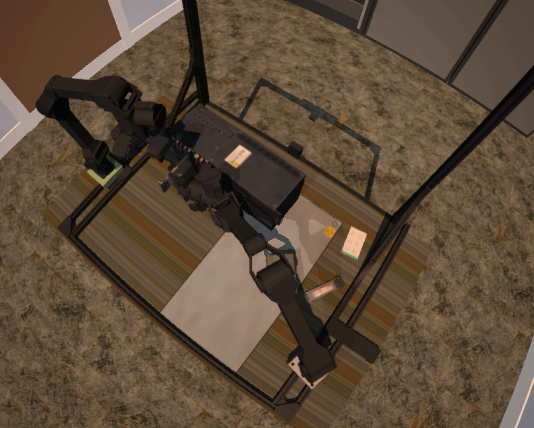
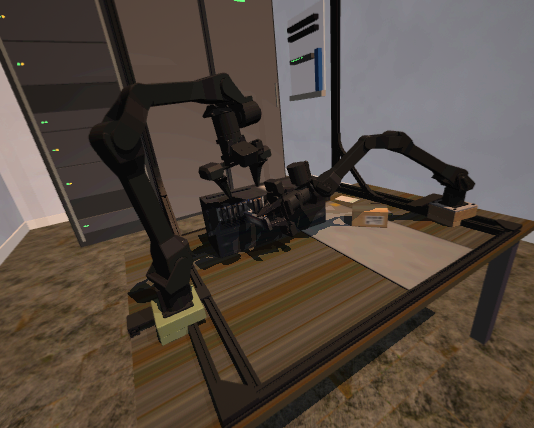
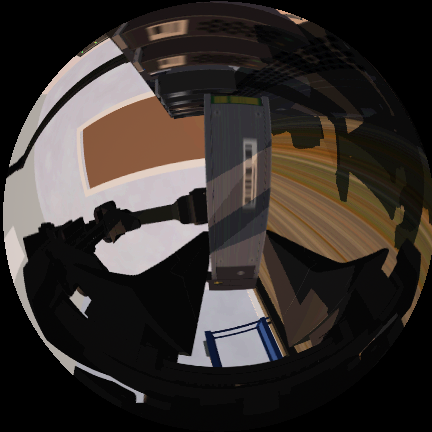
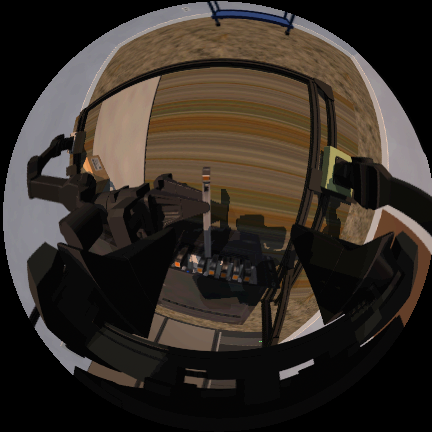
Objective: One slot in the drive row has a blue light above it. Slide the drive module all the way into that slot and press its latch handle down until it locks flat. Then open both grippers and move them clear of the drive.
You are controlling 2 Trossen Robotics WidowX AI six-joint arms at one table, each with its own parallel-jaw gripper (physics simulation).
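Places are measured from the left arm's base along level axes (x ahead, y left, z up), in millimetres.
Where they show: left gripper, fingertip midpoint: (image 1: pixel 170 177) (image 2: pixel 259 221) (image 3: pixel 235 236) (image 4: pixel 208 201); right gripper, fingertip midpoint: (image 1: pixel 150 156) (image 2: pixel 244 192) (image 3: pixel 123 239) (image 4: pixel 235 232); left arm's base, origin of the base link: (image 1: pixel 312 364) (image 2: pixel 452 203) (image 4: pixel 70 142); right arm's base, origin of the base link: (image 1: pixel 104 168) (image 2: pixel 176 303) (image 4: pixel 342 172).
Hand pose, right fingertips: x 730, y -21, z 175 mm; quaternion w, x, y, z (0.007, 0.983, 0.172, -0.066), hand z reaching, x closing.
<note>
Things, the pixels of their top centre, and the offset from my right fingertips. Level surfaces: height alone.
- grey drive module, middle of its top: (image 3: pixel 176 217) (image 4: pixel 201 224) (image 2: pixel 255 209) (image 1: pixel 172 167) dz -69, dx -31, dy -41 mm
- dark chassis, middle of its top: (image 1: pixel 232 150) (image 2: pixel 262 188) dz -61, dx -107, dy -213 mm
- grey mat, its level: dz -234 mm
- cardboard box, middle of its top: (image 1: pixel 281 274) (image 4: pixel 87 176) (image 2: pixel 369 207) dz -175, dx -473, dy -94 mm
- white card, middle of its top: (image 1: pixel 354 242) (image 2: pixel 346 199) dz -235, dx -553, dy -360 mm
- module-like item, middle of its top: (image 1: pixel 323 287) dz -227, dx -589, dy -174 mm
The grey drive module (image 3: pixel 237 190) (image 4: pixel 207 225) is on edge in front of the drive row (image 4: pixel 225 270) (image 2: pixel 235 212) of the dark chassis (image 1: pixel 270 175) (image 2: pixel 314 215). Its green connector edge (image 3: pixel 235 100) shows at the inner end, close to the row; I cannot tell whether it touches a slot. Its latch position is unclear. My left gripper (image 3: pixel 235 236) is shut on the module near its outer end. My right gripper (image 2: pixel 244 190) (image 4: pixel 235 232) is open and empty, above the chassis front. I cannot make out the slot's blue light clearly.
A grey mat (image 1: pixel 225 310) (image 2: pixel 400 255) lies in front of the chassis. A cardboard box (image 2: pixel 370 218) stands on the mat's far side. A white card (image 1: pixel 354 242) and another module-like item (image 1: pixel 324 289) lie at the right. A black frame post (image 1: pixel 196 60) rises behind the chassis.
</note>
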